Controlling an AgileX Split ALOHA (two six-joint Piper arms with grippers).
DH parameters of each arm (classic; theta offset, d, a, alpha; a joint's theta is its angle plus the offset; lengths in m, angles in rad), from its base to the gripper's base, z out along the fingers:
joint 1: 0 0.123 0 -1.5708
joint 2: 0.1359 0 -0.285 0
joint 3: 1.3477 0 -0.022 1.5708
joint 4: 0 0.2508 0 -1.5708
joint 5: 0 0 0.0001 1.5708
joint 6: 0 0.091 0 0
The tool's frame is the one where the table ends.
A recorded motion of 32 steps. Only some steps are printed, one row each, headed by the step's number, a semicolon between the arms.
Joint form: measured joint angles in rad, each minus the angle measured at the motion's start. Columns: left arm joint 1, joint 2, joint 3, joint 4, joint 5, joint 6; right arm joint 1, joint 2, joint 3, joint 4, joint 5, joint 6.
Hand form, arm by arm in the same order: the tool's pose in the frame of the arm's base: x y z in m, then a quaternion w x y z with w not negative. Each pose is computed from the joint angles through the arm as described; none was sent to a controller.
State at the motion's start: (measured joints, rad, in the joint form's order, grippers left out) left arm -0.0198 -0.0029 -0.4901 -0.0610 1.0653 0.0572; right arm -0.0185 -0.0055 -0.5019 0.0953 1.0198 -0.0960
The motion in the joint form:
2: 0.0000 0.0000 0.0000 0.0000 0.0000 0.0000; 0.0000 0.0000 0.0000 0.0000 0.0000 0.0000
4: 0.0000 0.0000 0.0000 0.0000 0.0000 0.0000; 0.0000 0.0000 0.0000 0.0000 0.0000 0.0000
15: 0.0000 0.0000 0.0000 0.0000 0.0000 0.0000; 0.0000 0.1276 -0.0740 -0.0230 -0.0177 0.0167
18: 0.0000 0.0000 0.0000 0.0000 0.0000 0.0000; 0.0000 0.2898 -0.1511 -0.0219 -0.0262 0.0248
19: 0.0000 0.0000 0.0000 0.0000 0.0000 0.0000; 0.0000 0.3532 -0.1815 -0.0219 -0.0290 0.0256
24: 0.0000 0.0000 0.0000 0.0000 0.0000 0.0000; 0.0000 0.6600 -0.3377 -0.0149 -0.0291 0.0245
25: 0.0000 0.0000 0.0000 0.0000 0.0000 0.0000; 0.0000 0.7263 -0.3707 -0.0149 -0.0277 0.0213
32: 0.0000 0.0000 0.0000 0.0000 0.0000 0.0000; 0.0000 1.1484 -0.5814 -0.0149 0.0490 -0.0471
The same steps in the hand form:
2: -0.0045 -0.0048 0.2743 0.51681 0.03408 0.85517 -0.02082; -0.0044 0.0075 0.2814 0.54321 -0.03356 0.83876 0.01656
4: -0.0045 -0.0048 0.2743 0.51681 0.03408 0.85517 -0.02082; -0.0044 0.0075 0.2814 0.54321 -0.03356 0.83876 0.01656
15: -0.0045 -0.0048 0.2743 0.51681 0.03408 0.85517 -0.02082; 0.0095 0.0054 0.3033 0.52761 -0.02532 0.84905 0.01036
18: -0.0045 -0.0048 0.2743 0.51681 0.03408 0.85517 -0.02082; 0.0334 0.0050 0.3229 0.49469 -0.02067 0.86870 0.01446
19: -0.0045 -0.0048 0.2743 0.51681 0.03408 0.85517 -0.02082; 0.0440 0.0048 0.3297 0.48152 -0.01986 0.87608 0.01519
24: -0.0045 -0.0048 0.2743 0.51681 0.03408 0.85517 -0.02082; 0.1036 0.0042 0.3544 0.41444 -0.01795 0.90965 0.02109
25: -0.0045 -0.0048 0.2743 0.51681 0.03408 0.85517 -0.02082; 0.1182 0.0039 0.3570 0.39864 -0.01897 0.91667 0.02106
32: -0.0045 -0.0048 0.2743 0.51681 0.03408 0.85517 -0.02082; 0.2140 0.0025 0.3465 0.26380 -0.05062 0.96308 0.01783

